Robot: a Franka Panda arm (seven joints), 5 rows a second.
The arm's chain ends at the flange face. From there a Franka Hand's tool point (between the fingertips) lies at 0.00 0.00 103.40 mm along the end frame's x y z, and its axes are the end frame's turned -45 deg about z.
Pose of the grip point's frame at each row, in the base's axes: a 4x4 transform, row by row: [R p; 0 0 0 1], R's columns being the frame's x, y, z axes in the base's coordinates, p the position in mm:
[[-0.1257 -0.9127 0.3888 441.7], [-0.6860 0.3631 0.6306 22.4], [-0.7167 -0.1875 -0.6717 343.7], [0 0 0 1]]
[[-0.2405 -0.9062 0.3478 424.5], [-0.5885 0.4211 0.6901 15.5], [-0.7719 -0.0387 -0.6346 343.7], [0 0 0 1]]
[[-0.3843 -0.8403 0.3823 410.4], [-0.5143 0.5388 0.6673 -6.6], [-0.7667 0.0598 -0.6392 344.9], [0 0 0 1]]
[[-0.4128 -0.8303 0.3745 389.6], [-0.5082 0.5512 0.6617 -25.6], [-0.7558 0.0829 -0.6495 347.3], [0 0 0 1]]
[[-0.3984 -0.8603 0.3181 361.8], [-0.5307 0.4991 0.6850 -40.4], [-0.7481 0.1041 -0.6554 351.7], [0 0 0 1]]
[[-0.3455 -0.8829 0.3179 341.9], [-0.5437 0.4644 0.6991 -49.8], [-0.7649 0.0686 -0.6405 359.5], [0 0 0 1]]
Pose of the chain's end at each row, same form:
[[-0.7343 -0.5565 0.3888 401.5], [-0.2283 0.7418 0.6306 -42.8], [-0.6394 0.3742 -0.6717 413.2], [0 0 0 1]]
[[-0.8108 -0.4707 0.3478 388.5], [-0.1184 0.7139 0.6901 -55.9], [-0.5732 0.5185 -0.6346 409.3], [0 0 0 1]]
[[-0.8659 -0.3224 0.3823 370.9], [0.0173 0.7447 0.6673 -75.6], [-0.4999 0.5844 -0.6392 411.0], [0 0 0 1]]
[[-0.8790 -0.2952 0.3745 350.9], [0.0304 0.7491 0.6617 -94.0], [-0.4758 0.5931 -0.6495 414.5], [0 0 0 1]]
[[-0.8900 -0.3266 0.3181 328.9], [-0.0223 0.7282 0.6850 -111.2], [-0.4554 0.6026 -0.6554 419.5], [0 0 0 1]]
[[-0.8686 -0.3800 0.3179 309.0], [-0.0561 0.7128 0.6991 -122.1], [-0.4924 0.5894 -0.6405 425.7], [0 0 0 1]]

